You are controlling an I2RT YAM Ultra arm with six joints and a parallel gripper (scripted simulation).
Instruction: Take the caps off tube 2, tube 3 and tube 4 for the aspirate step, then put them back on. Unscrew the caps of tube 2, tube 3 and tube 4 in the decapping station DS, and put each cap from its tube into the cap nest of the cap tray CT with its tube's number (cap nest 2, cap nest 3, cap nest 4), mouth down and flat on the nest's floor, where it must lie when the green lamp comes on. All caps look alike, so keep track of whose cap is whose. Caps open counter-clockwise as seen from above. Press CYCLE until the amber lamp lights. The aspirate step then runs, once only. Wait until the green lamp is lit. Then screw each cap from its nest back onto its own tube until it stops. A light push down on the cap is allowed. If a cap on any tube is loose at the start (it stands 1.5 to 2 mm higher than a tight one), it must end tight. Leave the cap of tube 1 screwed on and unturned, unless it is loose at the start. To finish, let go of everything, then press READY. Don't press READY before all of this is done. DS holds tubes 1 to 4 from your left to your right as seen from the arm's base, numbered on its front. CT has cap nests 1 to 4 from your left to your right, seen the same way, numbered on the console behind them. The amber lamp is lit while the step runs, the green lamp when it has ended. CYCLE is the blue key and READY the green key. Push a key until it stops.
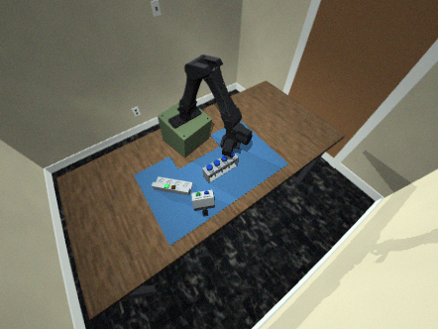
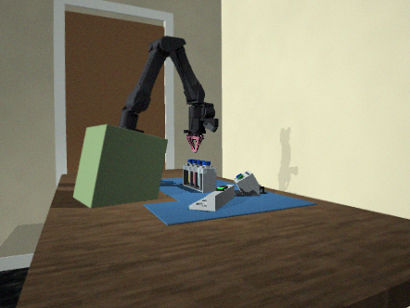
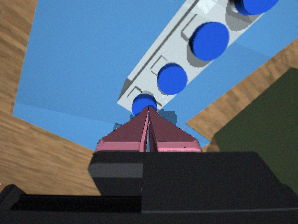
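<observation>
The green key is 4 cm ahead of my hand, 27 cm to the right of it and 10 cm below it. The rest, counted from my hand: blue cycle key (7 cm ahead, 23 cm to the right, 10 cm below); then key box (7 cm ahead, 25 cm to the right, 11 cm below).
</observation>
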